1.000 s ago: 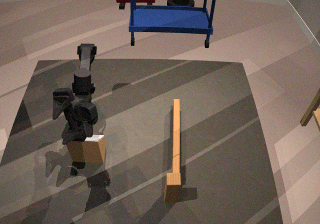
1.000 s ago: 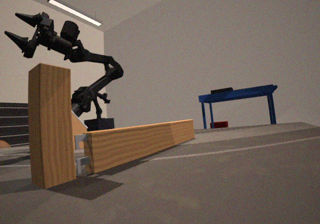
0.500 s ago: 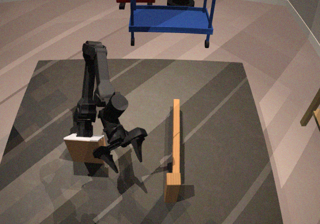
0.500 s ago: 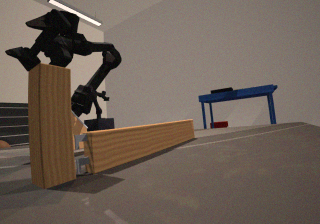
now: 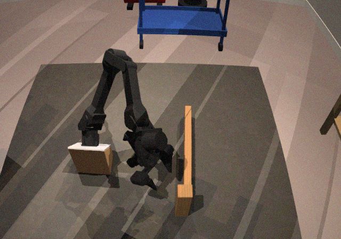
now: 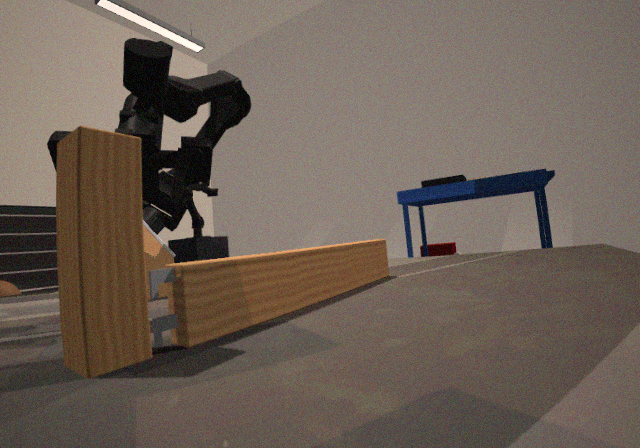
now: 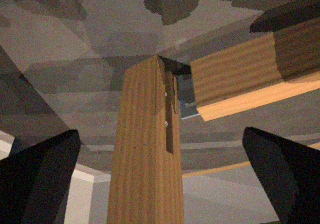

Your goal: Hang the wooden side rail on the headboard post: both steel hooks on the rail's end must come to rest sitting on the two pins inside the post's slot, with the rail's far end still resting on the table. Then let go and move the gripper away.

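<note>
My gripper tip is now 70 mm short of the headboard post, 60 mm to the left of it and 40 mm above it.
</note>
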